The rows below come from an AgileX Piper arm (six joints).
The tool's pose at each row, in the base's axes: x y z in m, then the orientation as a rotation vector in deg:
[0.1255 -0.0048 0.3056 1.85 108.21 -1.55]
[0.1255 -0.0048 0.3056 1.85 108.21 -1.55]
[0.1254 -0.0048 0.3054 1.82 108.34 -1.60]
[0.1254 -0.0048 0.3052 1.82 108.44 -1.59]
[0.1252 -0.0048 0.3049 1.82 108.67 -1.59]
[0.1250 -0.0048 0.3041 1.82 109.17 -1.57]
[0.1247 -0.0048 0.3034 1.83 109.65 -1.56]
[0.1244 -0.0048 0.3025 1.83 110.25 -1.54]
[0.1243 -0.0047 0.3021 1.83 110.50 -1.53]
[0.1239 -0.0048 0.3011 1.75 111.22 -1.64]
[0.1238 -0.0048 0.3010 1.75 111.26 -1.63]
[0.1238 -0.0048 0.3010 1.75 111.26 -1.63]
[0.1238 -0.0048 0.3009 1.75 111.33 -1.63]
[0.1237 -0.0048 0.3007 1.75 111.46 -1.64]
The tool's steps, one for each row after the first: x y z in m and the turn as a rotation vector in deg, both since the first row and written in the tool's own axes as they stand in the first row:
[0.0000 0.0000 0.0000 0.00 0.00 0.00]
[0.0002 0.0000 0.0000 0.02 0.13 -0.05]
[0.0004 0.0000 0.0000 0.01 0.23 -0.05]
[0.0008 0.0000 -0.0001 0.01 0.46 -0.05]
[0.0016 0.0000 0.0000 0.00 0.96 -0.05]
[0.0023 0.0000 -0.0001 -0.01 1.44 -0.05]
[0.0033 0.0000 -0.0001 -0.02 2.04 -0.05]
[0.0037 0.0001 0.0000 -0.03 2.29 -0.05]
[0.0048 0.0000 -0.0001 0.01 3.01 -0.17]
[0.0049 0.0000 -0.0002 0.00 3.05 -0.17]
[0.0049 0.0000 -0.0002 0.00 3.05 -0.17]
[0.0050 0.0000 -0.0001 0.00 3.12 -0.17]
[0.0052 -0.0001 -0.0002 0.01 3.25 -0.18]

